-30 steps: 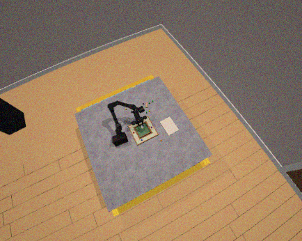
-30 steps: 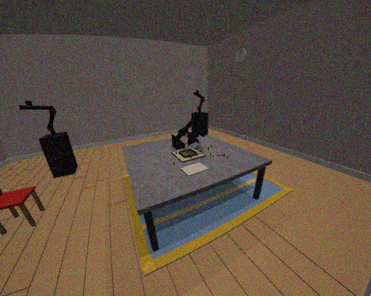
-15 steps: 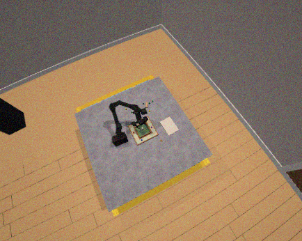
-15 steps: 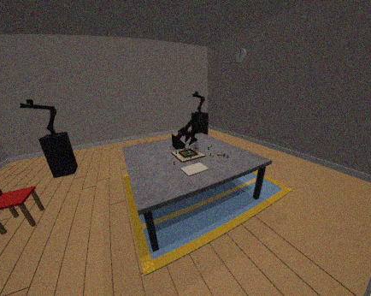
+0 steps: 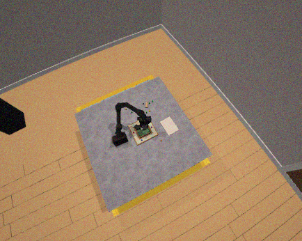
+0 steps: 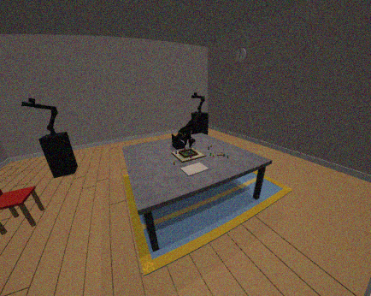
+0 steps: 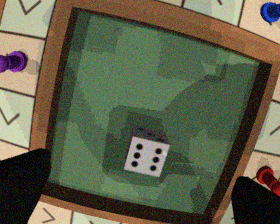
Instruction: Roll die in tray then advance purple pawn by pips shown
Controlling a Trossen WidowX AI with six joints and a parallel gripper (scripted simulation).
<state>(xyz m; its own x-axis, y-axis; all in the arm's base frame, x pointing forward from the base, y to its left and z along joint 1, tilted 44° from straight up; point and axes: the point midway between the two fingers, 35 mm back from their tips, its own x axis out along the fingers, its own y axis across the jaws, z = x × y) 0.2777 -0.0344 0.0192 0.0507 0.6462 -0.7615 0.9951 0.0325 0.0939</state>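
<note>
Now: gripper tip 10 cm short of the purple pawn, 8 cm above it and 2 cm to the left of it. The rest, counted from my gripper tip: white die (8 cm below, 2 cm to the left, 1 cm behind); then green felt tray (10 cm below, 1 cm to the left, 1 cm behind); then red pawn (12 cm behind, 8 cm below, 3 cm to the left).
</note>
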